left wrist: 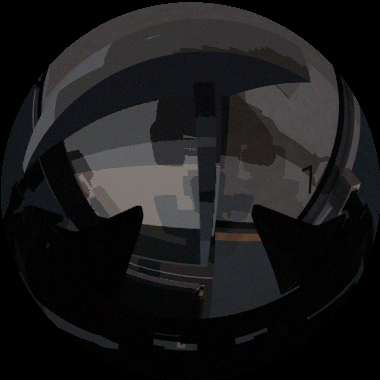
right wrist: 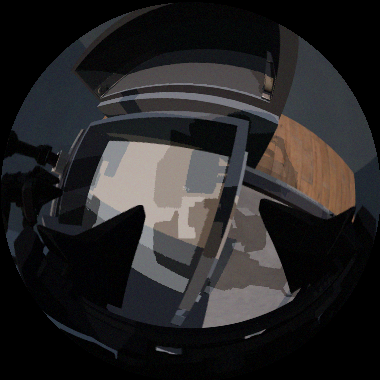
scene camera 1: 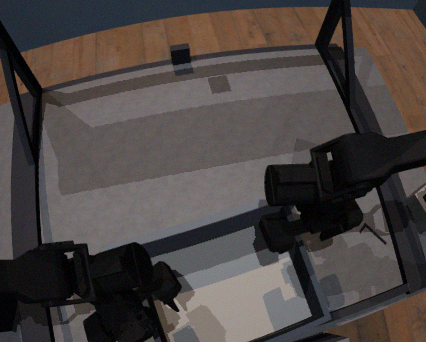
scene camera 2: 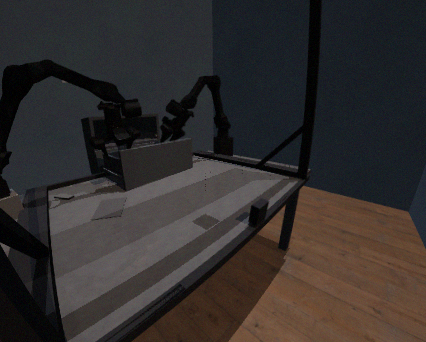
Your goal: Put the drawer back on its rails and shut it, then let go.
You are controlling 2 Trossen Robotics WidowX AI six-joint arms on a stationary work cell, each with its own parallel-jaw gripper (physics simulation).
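Seen in the pictures: left gripper, fingertip midpoint: (left wrist: pixel 198 211) (right wrist: pixel 60 185) (scene camera 1: pixel 300 245) (scene camera 2: pixel 118 155); right gripper, fingertip midpoint: (left wrist: pixel 61 216) (right wrist: pixel 203 208) (scene camera 1: pixel 158 324); left arm's base at its link origin: (left wrist: pixel 350 199) (right wrist: pixel 55 160); right arm's base at its link origin: (left wrist: pixel 26 180) (scene camera 2: pixel 223 137).
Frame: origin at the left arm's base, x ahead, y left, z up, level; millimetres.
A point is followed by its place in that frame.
Note:
The grey drawer (scene camera 1: pixel 245 295) @[x 522, y -81, z -39 mm] (scene camera 2: pixel 157 162) @[x 494, y -236, z 8 mm] (left wrist: pixel 150 187) @[x 489, y -80, z -39 mm] (right wrist: pixel 135 170) @[x 552, y -49, z -38 mm] stands upright, out in front of the dark cabinet (scene camera 2: pixel 89 145) @[x 448, y 233, z 70 mm] (right wrist: pixel 289 55). Its back end is close to the cabinet opening; whether it touches the rails is hidden. My left gripper (scene camera 1: pixel 311 237) @[x 395, y -112, z 50 mm] (scene camera 2: pixel 116 145) (left wrist: pixel 198 211) @[x 395, y -112, z 50 mm] is open over one side wall of the drawer, which runs between its spread fingers in the left wrist view. My right gripper (scene camera 2: pixel 172 132) (right wrist: pixel 203 208) @[x 695, y -112, z 57 mm] is open over the opposite side wall, which passes between its fingers in the right wrist view. Neither gripper holds anything.
A small black block (scene camera 1: pixel 180 54) @[x 362, y -685, z -32 mm] (scene camera 2: pixel 258 212) @[x 331, y -698, z -27 mm] is at the table's far edge in scene camera 1. A thin L-shaped key (scene camera 1: pixel 376 234) @[x 170, y -25, z -66 mm] (scene camera 2: pixel 64 197) @[x 174, y -47, z -67 mm] (left wrist: pixel 310 180) @[x 171, y -29, z -66 mm] lies beside the drawer. A flat thin sheet (scene camera 2: pixel 110 208) @[x 224, y -273, z -69 mm] lies near the drawer's front. Black frame posts (scene camera 2: pixel 310 90) @[x 760, y -808, z 303 mm] rise at the table corners.

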